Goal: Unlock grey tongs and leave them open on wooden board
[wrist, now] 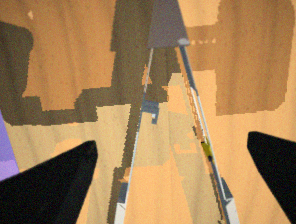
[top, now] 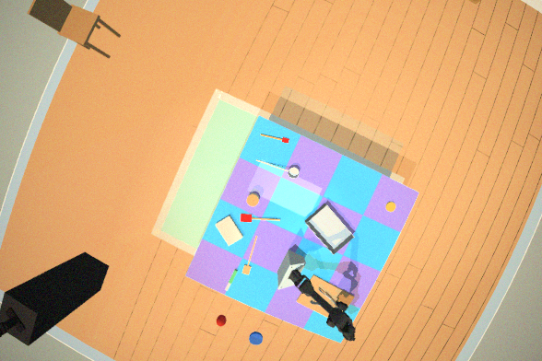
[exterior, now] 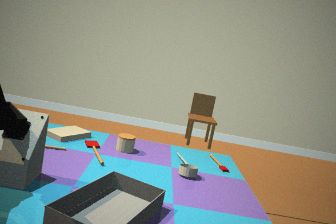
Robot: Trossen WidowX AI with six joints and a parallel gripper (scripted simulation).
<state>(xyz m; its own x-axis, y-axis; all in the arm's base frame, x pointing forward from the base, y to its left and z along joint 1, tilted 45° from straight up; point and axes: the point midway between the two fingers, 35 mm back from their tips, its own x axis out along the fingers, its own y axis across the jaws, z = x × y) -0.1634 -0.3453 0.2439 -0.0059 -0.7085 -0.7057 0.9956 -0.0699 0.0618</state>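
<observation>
My gripper tip is now 2 cm past the yellow lock piece, 2 cm to the right of it and 1 cm above it. From my gripper tip the other things lie so: cream block 19 cm ahead, 91 cm to the left, 3 cm below; wooden board 1 cm ahead, 6 cm to the left, 4 cm below; roasting tin 50 cm ahead, 28 cm to the left, 2 cm below.
</observation>
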